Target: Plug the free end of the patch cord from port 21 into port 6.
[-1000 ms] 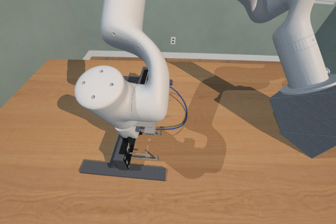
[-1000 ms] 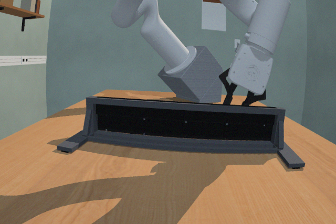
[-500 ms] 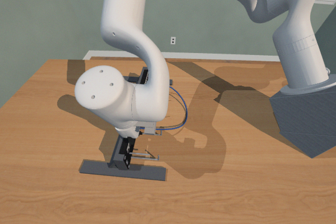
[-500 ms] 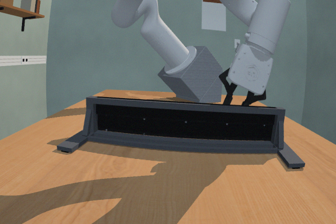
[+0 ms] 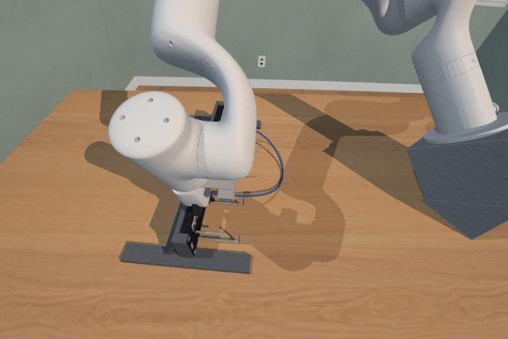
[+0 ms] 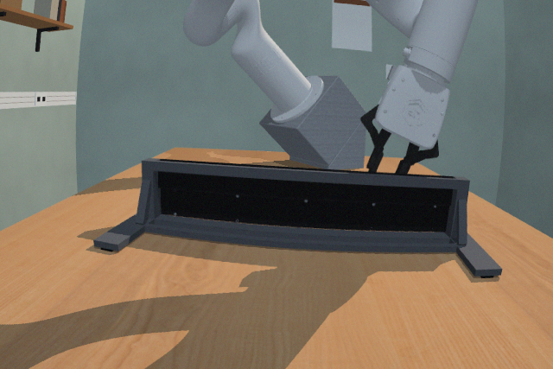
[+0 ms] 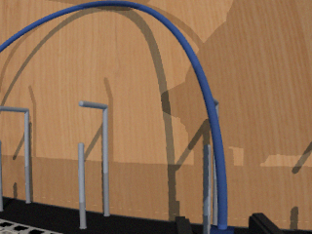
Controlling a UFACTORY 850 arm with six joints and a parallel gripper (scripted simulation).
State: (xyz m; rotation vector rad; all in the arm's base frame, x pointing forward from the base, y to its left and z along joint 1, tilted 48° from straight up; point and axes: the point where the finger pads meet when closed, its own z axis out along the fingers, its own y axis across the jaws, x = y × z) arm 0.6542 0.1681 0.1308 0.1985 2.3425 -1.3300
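The clear plug lies 10 mm ahead of my hand, 10 mm to the right of it and 20 mm below it.
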